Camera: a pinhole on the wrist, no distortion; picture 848 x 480 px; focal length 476.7 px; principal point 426.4 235.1 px. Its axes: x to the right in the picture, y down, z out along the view. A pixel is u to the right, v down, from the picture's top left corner.
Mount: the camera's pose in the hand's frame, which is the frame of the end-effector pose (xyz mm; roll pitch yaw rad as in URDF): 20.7 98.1 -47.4 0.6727 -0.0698 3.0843
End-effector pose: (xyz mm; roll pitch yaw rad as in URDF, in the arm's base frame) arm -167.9 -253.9 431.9 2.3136 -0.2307 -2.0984
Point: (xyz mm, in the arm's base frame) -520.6 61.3 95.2
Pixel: outside the picture
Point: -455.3 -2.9 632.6
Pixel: 535.3 44.0
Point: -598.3 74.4 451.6
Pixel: 547.4 266.9
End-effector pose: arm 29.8 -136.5 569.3 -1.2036 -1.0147 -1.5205
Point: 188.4 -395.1 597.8
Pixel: 107.3 105.2
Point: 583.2 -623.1 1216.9
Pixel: outside the picture
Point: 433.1 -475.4 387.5
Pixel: 455.0 69.8
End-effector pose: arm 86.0 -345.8 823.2 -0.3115 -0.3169 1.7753
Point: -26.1 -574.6 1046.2
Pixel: outside the picture
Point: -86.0 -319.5 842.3
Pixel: 290.5 297.8
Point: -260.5 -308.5 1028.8
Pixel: 273.3 311.6
